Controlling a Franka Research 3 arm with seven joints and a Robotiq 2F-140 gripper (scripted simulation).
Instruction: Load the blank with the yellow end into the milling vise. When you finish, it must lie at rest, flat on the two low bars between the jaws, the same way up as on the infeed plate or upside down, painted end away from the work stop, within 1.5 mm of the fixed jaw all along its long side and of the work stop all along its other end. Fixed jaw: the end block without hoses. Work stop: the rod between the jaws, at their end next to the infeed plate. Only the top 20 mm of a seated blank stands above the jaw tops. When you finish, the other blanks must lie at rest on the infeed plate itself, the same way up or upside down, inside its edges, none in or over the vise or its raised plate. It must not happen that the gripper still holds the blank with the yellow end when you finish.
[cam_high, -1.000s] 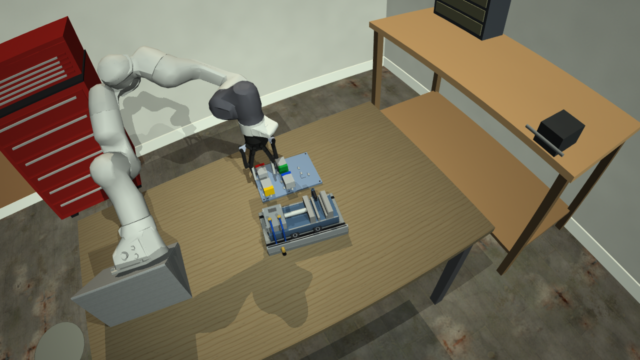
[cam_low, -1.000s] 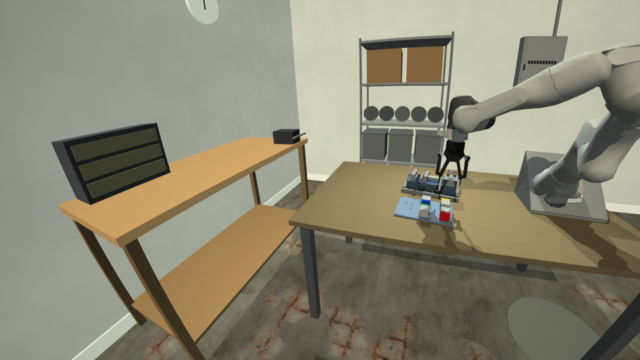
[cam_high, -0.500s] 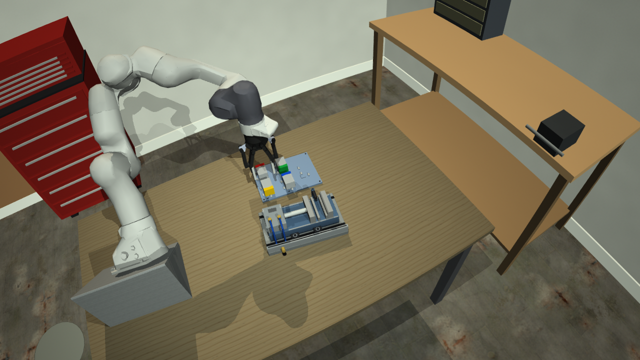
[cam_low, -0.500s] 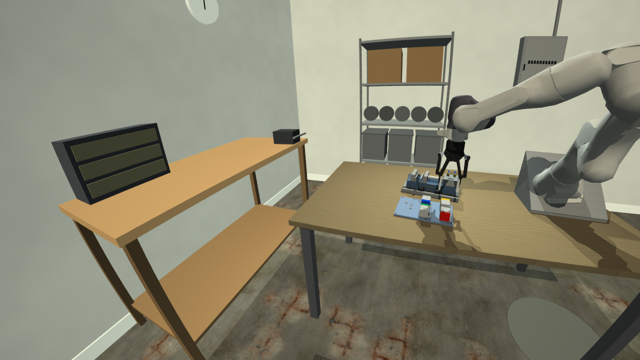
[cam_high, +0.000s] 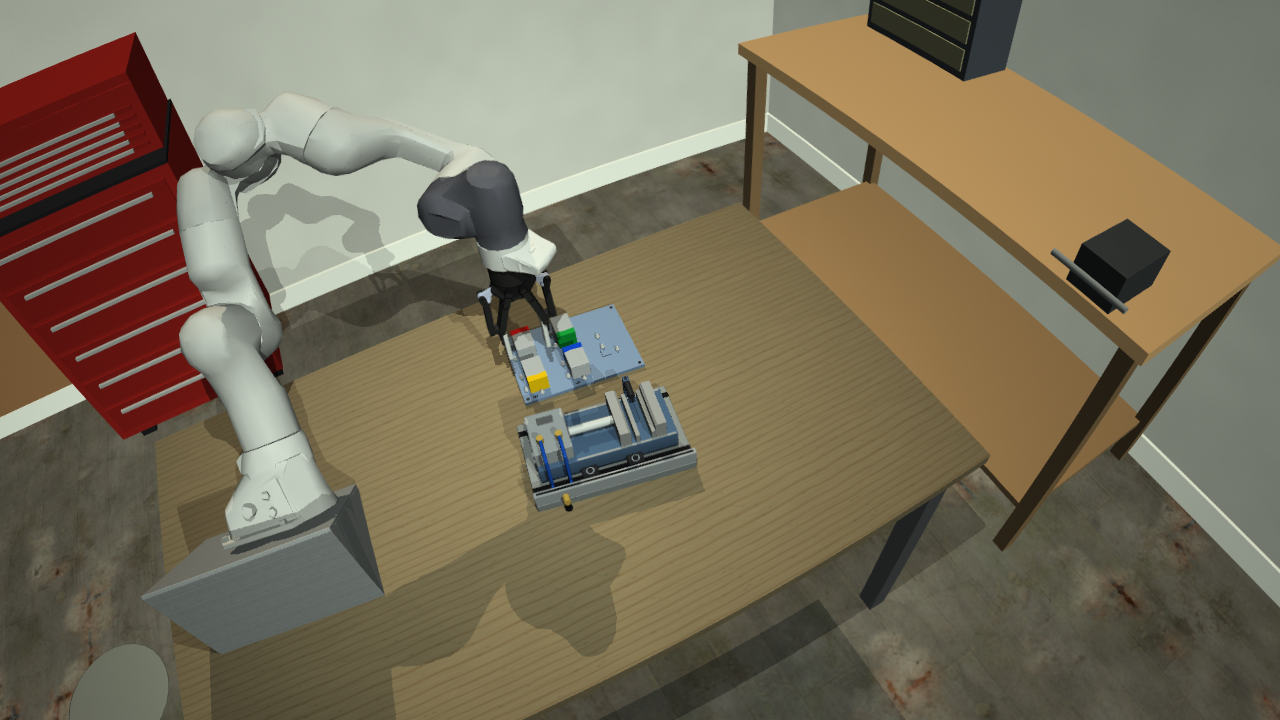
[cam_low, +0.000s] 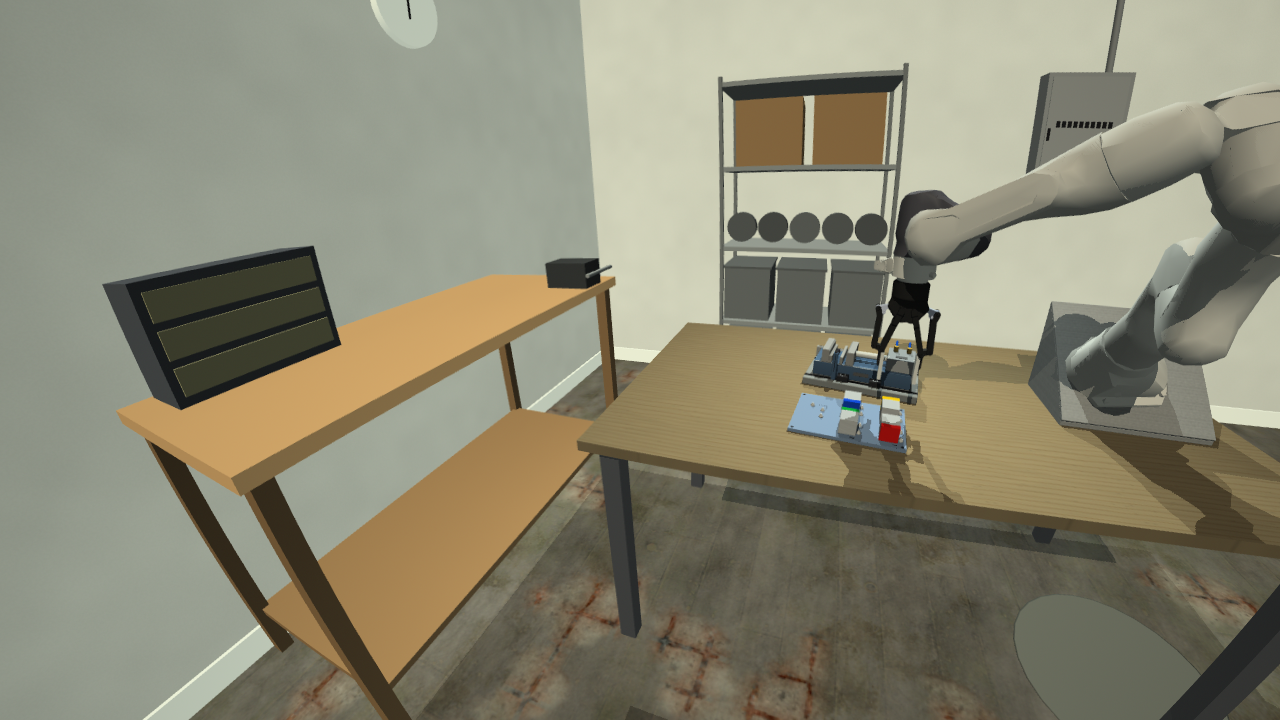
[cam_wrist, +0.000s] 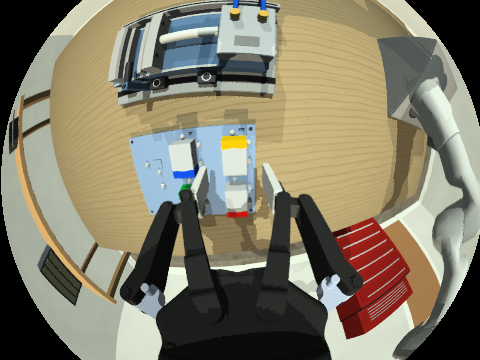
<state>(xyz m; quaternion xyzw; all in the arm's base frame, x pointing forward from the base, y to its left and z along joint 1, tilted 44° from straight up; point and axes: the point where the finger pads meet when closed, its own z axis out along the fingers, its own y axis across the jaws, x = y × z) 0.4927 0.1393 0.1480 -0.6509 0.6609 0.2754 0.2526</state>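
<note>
Now: the blue-ended blank 110 mm below my hand and 90 mm ahead of it. From my hand the other things lie so: red-ended blank 110 mm below, 90 mm to the left; then hosed end block 200 mm to the right, 60 mm below, 30 mm behind; then green-ended blank 110 mm below, 90 mm to the left, 90 mm ahead.
</note>
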